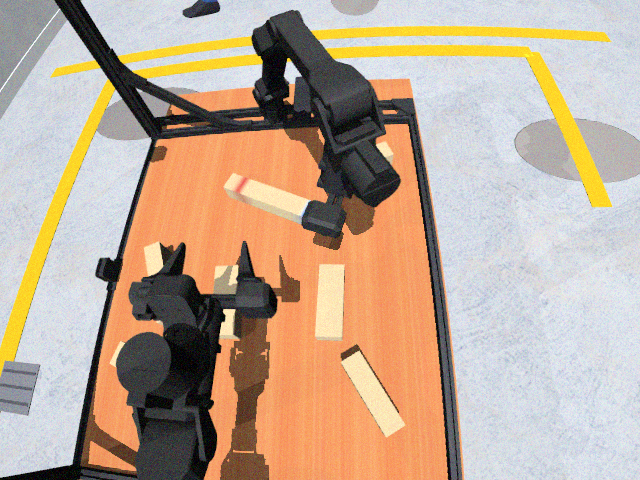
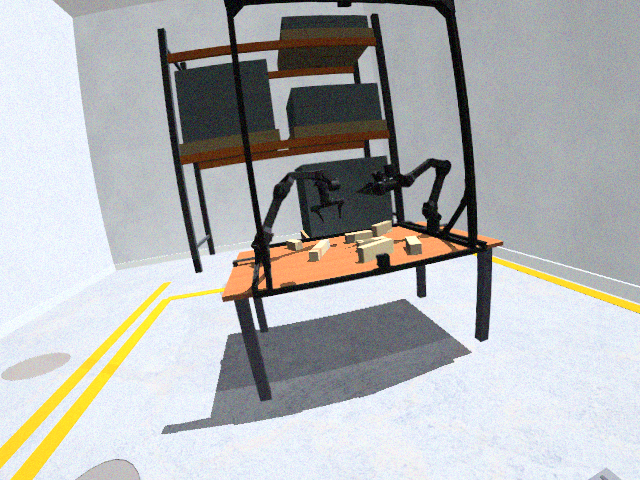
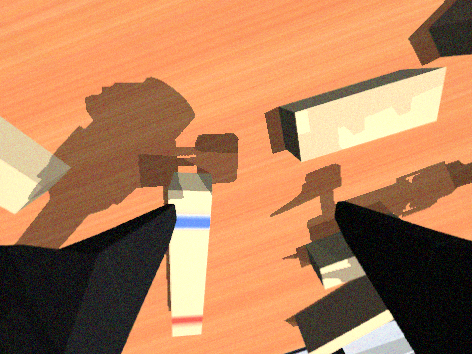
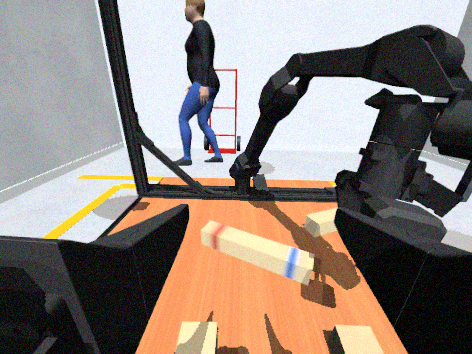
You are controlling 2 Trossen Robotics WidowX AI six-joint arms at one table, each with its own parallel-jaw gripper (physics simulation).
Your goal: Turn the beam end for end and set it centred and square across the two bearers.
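Seen in the pictures: left gripper, fingertip midpoint: (image 2: 332,220) (image 3: 254,210); right gripper, fingertip midpoint: (image 1: 213,242) (image 2: 359,192) (image 4: 262,212); left arm's base, origin of the base link: (image 1: 276,114) (image 4: 242,190); right arm's base, origin of the base link: (image 2: 433,230).
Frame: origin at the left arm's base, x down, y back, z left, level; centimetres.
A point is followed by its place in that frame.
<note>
The beam (image 1: 270,197) {z 1.5, x -2.5, y -29.0 cm} (image 3: 189,253) {z 6.1, x -2.5, y -30.6 cm} (image 4: 256,249) {z 2.7, x -2.5, y -31.1 cm} is a long cream block with a red stripe near one end and a blue stripe near the other. It lies flat and aslant on the orange table (image 1: 309,429) {z 11.1, x 1.9, y -76.8 cm} (image 2: 294,271) {z -19.8, x 1.9, y -13.2 cm}. My left gripper (image 1: 337,205) {z 15.8, x -11.5, y -39.3 cm} (image 2: 328,207) (image 3: 254,210) {z 15.8, x -11.5, y -39.3 cm} is open and empty. It hangs above the beam's blue end, with one finger beside the blue stripe. Two cream bearers (image 1: 330,300) {z 15.1, x -2.8, y -53.1 cm} (image 1: 229,329) {z -4.4, x -2.8, y -58.9 cm} lie parallel nearer the front. My right gripper (image 1: 210,252) {z 0.1, x -25.6, y -51.2 cm} (image 2: 366,190) {z 0.1, x -25.6, y -51.2 cm} (image 4: 261,212) {z 0.1, x -25.6, y -51.2 cm} is open and empty above the left bearer, pointing toward the beam.
Loose cream blocks lie at the front right (image 1: 371,390) {z 22.3, x -4.4, y -69.7 cm}, the left edge (image 1: 152,257) {z -23.4, x -4.4, y -44.1 cm} and under the left arm (image 1: 385,150) {z 23.4, x -31.8, y -41.9 cm} (image 4: 320,221). A black frame (image 1: 109,67) {z -35.7, x -24.1, y -3.7 cm} rims the table. A person (image 4: 199,81) and a red hand truck (image 4: 224,109) are behind. A shelf rack (image 2: 170,119) stands behind.
</note>
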